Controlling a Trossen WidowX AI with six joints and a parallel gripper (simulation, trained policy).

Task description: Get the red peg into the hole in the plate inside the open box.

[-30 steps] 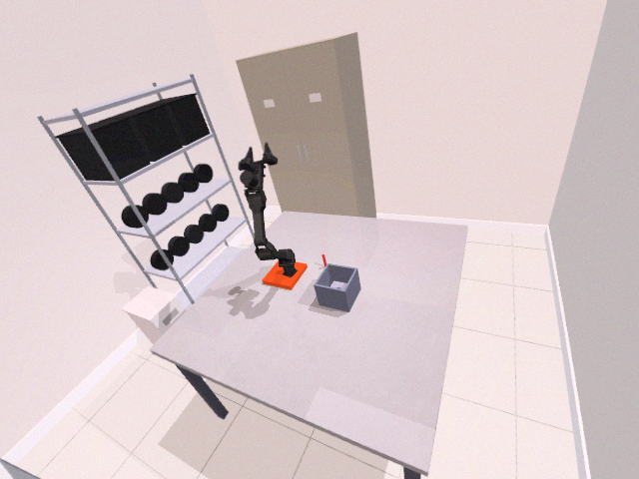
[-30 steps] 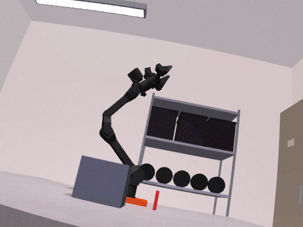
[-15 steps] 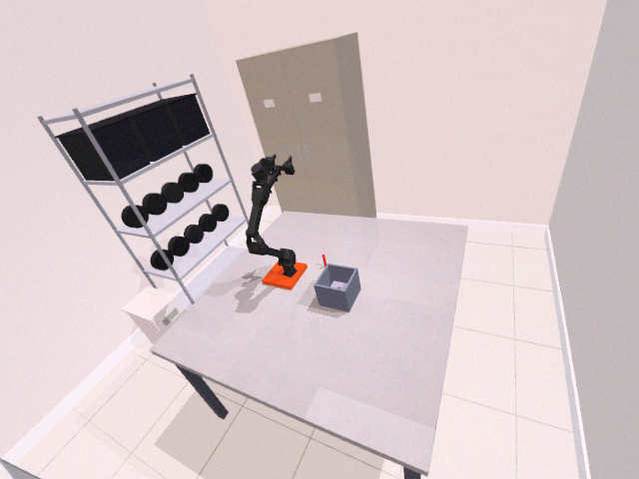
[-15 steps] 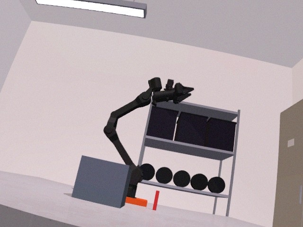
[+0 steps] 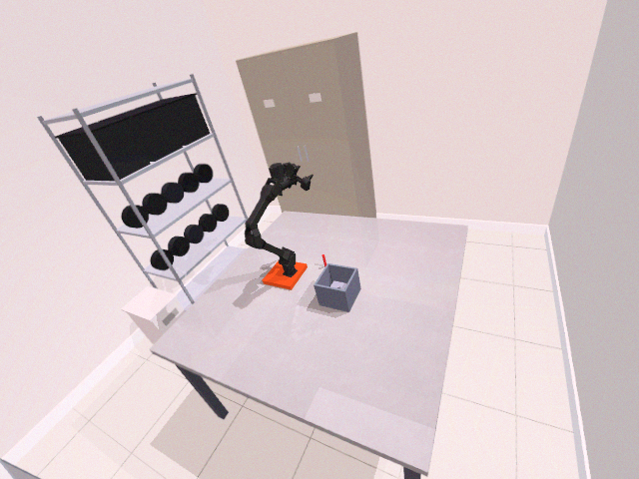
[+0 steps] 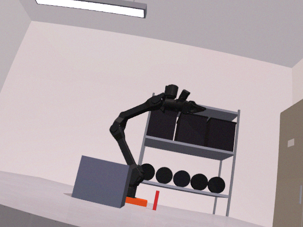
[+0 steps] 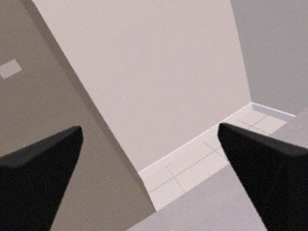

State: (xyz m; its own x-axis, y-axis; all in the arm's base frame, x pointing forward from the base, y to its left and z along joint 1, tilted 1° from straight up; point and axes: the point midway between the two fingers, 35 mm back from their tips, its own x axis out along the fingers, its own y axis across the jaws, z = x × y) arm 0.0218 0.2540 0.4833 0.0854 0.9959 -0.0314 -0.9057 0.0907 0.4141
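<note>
The red peg lies 470 mm below my gripper tip, 140 mm to the right of it and 110 mm ahead of it. From my gripper tip the other things lie so: pale plate: 460 mm below, 320 mm ahead, 310 mm to the right.
</note>
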